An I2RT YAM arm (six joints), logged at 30 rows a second.
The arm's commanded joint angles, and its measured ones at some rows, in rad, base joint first. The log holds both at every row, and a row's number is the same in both.
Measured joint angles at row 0:
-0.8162, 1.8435, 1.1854, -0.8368, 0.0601, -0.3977
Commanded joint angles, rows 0 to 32:
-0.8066, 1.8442, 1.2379, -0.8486, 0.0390, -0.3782
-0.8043, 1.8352, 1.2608, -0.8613, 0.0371, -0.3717
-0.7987, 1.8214, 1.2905, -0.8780, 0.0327, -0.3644
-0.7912, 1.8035, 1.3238, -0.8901, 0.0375, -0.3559
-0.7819, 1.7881, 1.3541, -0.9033, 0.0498, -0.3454
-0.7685, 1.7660, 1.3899, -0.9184, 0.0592, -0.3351
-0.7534, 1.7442, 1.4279, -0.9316, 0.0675, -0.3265
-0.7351, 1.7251, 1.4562, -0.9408, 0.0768, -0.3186
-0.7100, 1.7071, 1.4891, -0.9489, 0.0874, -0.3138
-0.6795, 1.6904, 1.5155, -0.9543, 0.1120, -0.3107
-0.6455, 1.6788, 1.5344, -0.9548, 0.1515, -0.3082
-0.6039, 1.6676, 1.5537, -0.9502, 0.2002, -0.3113
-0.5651, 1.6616, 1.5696, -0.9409, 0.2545, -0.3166
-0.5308, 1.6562, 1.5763, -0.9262, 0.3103, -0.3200
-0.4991, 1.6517, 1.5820, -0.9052, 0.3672, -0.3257
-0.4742, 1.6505, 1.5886, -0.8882, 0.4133, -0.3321
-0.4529, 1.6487, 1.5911, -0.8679, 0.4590, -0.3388
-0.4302, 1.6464, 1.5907, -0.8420, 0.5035, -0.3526
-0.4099, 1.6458, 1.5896, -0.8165, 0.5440, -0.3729
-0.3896, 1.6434, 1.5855, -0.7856, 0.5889, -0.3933
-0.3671, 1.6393, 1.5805, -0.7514, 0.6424, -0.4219
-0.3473, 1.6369, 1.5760, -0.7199, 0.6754, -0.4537
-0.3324, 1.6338, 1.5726, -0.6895, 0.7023, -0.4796
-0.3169, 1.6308, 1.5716, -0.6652, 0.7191, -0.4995
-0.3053, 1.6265, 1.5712, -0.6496, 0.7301, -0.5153
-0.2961, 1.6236, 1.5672, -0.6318, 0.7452, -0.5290
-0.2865, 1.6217, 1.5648, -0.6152, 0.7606, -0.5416
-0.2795, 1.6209, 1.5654, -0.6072, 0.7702, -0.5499
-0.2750, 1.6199, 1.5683, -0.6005, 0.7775, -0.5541
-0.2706, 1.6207, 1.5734, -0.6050, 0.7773, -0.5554
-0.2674, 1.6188, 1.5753, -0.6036, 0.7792, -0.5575
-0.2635, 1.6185, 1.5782, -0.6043, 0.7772, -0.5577
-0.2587, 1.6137, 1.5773, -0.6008, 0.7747, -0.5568
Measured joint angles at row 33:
-0.2676, 1.6257, 1.5707, -0.6533, 0.7288, -0.5243
